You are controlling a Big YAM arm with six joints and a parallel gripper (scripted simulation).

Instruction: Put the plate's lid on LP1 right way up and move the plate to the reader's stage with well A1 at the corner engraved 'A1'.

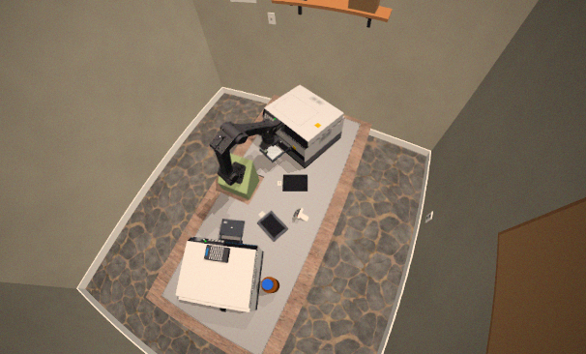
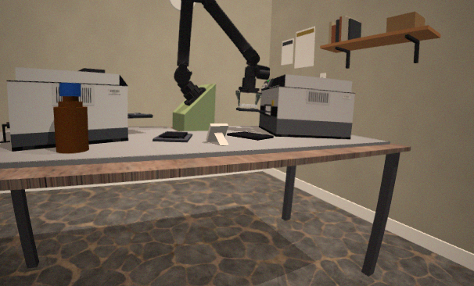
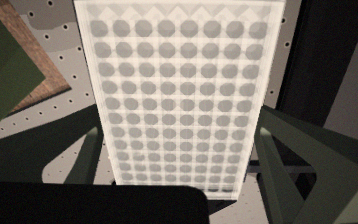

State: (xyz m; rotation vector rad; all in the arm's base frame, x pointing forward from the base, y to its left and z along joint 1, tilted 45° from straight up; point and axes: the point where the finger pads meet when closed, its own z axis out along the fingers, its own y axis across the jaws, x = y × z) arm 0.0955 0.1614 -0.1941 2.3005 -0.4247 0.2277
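Now: the lidded white well plate right at my hand. The rest, counted from my hand: black pad (220 mm ahead, 130 mm below, 100 mm to the right); dark lid (420 mm to the right, 220 mm ahead, 120 mm below); grey pad (420 mm to the right, 220 mm ahead, 130 mm below).
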